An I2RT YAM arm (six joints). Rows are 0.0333 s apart.
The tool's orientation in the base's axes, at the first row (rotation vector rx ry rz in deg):
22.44, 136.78, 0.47
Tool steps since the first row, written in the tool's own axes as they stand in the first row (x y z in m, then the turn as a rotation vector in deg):
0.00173, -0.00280, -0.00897, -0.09, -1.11, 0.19
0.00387, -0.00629, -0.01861, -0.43, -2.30, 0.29
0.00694, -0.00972, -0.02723, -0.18, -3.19, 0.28
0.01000, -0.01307, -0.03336, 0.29, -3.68, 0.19
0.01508, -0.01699, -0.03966, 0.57, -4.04, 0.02
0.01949, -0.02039, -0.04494, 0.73, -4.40, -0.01
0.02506, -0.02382, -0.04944, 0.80, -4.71, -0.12
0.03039, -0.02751, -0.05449, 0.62, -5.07, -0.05
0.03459, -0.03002, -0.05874, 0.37, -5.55, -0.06
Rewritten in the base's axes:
-0.00786, -0.00128, 0.00529, -0.12, -1.10, -0.21
-0.01663, -0.00303, 0.01073, -0.15, -2.34, -0.20
-0.02538, -0.00456, 0.01481, -0.58, -3.12, -0.45
-0.03247, -0.00628, 0.01704, -1.10, -3.45, -0.75
-0.04125, -0.00795, 0.01801, -1.51, -3.70, -0.84
-0.04875, -0.00941, 0.01871, -1.74, -3.99, -0.96
-0.05656, -0.01066, 0.01807, -1.95, -4.26, -0.96
-0.06464, -0.01217, 0.01797, -1.88, -4.66, -0.94
-0.07107, -0.01295, 0.01814, -1.84, -5.18, -0.82

